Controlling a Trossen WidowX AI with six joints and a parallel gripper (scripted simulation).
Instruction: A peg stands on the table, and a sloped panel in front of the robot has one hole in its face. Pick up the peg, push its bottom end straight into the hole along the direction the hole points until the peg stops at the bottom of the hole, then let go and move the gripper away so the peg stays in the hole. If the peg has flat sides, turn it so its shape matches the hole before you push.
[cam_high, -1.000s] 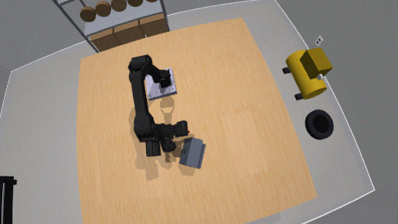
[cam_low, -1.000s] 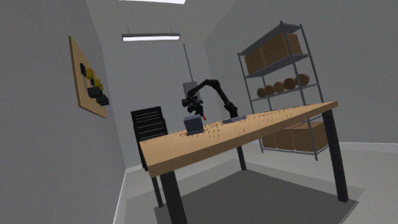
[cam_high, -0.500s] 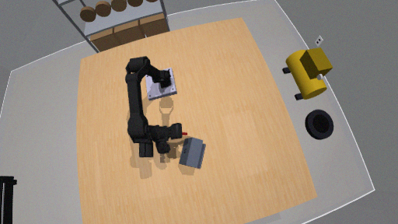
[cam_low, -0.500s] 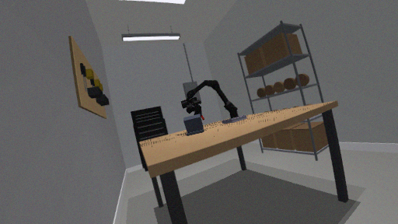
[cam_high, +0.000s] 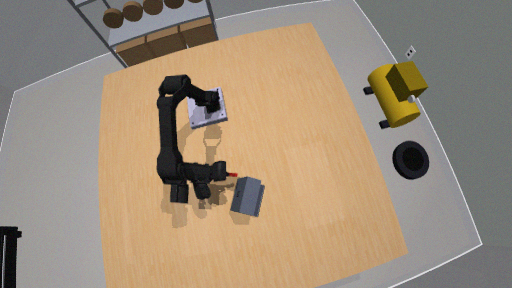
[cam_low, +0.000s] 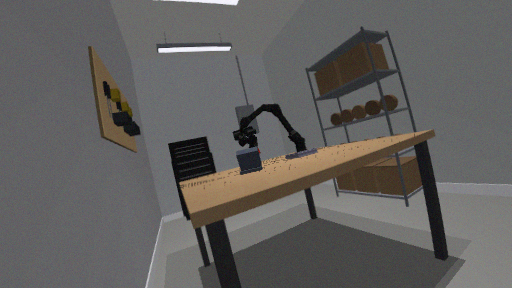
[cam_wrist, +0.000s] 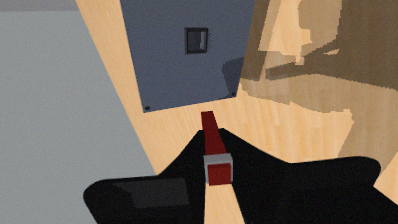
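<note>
Right now my gripper tip is 8 cm short of the grey sloped panel, 5 cm above it and 4 cm to the right of it. From my gripper tip the other things lie so: red peg 1 cm to the right, 1 cm above.
</note>
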